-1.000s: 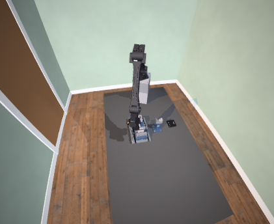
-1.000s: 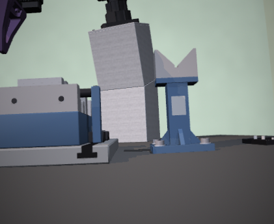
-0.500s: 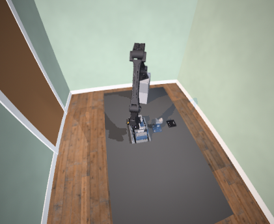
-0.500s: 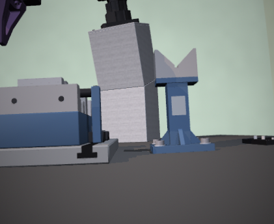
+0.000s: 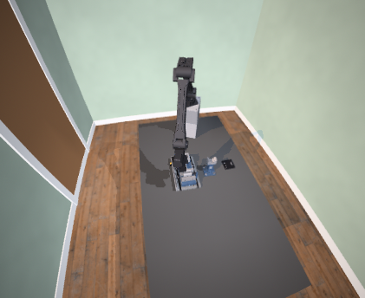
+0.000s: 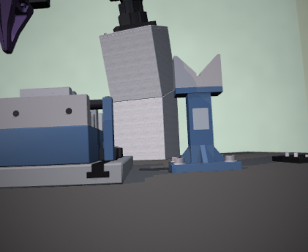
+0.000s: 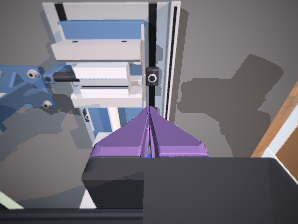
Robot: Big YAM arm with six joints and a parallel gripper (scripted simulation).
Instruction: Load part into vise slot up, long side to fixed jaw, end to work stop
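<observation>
The part lies 7 cm below my hand, 5 cm to the left of it and 1 cm ahead of it. Also, from my hand: dark work stop rod 10 cm to the left, 8 cm below, 2 cm ahead; then moving jaw 9 cm below, 7 cm to the left, 2 cm behind; then fixed jaw 9 cm below, 5 cm to the left, 4 cm ahead.
</observation>
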